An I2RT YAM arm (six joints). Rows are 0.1 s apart.
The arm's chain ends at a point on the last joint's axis. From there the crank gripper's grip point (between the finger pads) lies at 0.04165 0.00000 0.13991 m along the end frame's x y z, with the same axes.
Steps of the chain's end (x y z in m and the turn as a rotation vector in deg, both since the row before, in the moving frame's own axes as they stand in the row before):
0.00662 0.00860 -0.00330 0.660 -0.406 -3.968
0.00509 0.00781 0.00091 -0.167 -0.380 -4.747
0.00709 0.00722 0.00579 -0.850 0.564 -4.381
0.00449 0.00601 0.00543 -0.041 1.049 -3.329
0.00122 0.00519 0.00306 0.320 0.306 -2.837
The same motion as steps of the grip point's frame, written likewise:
0.00547 0.00414 -0.00303 0.660 -0.406 -3.968
0.00404 0.00481 0.00119 -0.167 -0.380 -4.747
0.00842 0.00606 0.00538 -0.850 0.564 -4.381
0.00698 0.00362 0.00465 -0.041 1.049 -3.329
0.00190 0.00233 0.00283 0.320 0.306 -2.837

